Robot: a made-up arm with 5 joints.
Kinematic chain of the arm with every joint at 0, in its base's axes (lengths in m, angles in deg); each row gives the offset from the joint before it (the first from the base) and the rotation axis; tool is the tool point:
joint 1: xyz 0 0 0.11 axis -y
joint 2: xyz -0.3 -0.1 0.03 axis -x
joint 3: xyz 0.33 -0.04 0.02 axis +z
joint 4: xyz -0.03 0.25 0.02 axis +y
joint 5: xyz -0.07 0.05 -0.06 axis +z
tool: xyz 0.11 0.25 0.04
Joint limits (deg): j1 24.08..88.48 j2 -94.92..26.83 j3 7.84..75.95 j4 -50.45..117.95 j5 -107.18..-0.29
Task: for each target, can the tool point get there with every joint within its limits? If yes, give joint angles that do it. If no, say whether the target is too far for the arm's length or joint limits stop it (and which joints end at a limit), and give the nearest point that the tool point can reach.
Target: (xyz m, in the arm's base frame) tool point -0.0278 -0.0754 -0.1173
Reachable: yes | joints 54.70 -6.11 54.56 103.47 -83.83
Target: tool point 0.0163 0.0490 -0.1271
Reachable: yes | joints 74.22 -25.10 54.29 88.31 -70.27
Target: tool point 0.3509 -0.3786 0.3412
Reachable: no: joint limits stop it (at a limit: joint 1, joint 2, joint 3) | nearest point 0.0455 -0.2402 0.3284 | short by 0.336 m
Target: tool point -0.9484 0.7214 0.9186
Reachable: no: too far | nearest point -0.3447 0.1856 0.4039 | short by 0.957 m
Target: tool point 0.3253 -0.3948 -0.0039
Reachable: no: joint limits stop it (at a limit: joint 1, joint 3, joint 4) | nearest point 0.0906 -0.2032 -0.0722 | short by 0.311 m
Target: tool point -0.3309 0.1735 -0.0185
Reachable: yes | joints 56.51 -51.00 34.75 95.70 -28.21
